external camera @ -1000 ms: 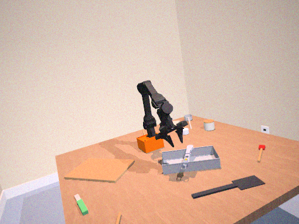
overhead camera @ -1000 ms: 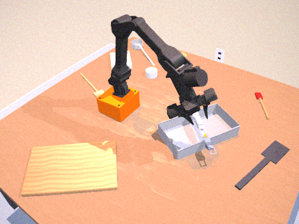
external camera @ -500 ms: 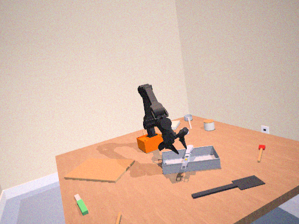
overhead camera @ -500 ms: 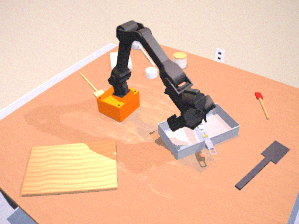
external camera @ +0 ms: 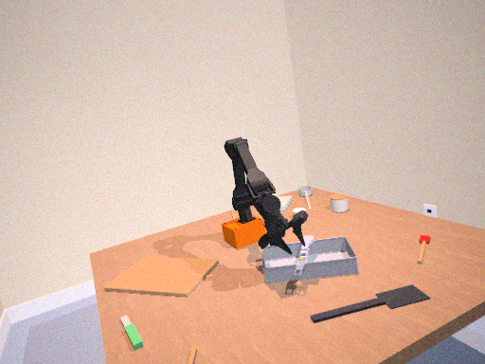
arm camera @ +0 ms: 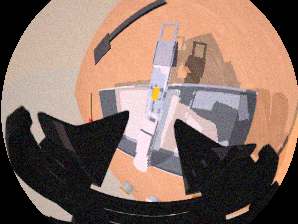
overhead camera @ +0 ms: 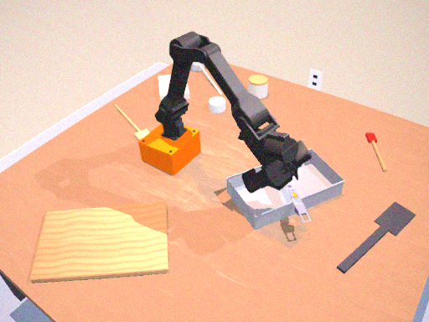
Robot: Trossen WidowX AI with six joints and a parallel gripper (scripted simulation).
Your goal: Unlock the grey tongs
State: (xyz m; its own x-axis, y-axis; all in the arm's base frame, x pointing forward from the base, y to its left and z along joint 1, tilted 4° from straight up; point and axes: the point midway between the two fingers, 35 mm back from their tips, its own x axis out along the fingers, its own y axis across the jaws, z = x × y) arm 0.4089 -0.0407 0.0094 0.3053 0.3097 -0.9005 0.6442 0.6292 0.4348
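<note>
The yellow lock piece lies 2 cm below my gripper tip, 2 cm ahead of it and 1 cm to the right of it. Also, from my gripper tip: grey roasting tin (6 cm below, 5 cm to the left, 3 cm behind); then dark spatula (27 cm ahead, 8 cm below, 4 cm to the left); then red-headed tool (41 cm to the left, 15 cm ahead, 8 cm below).
</note>
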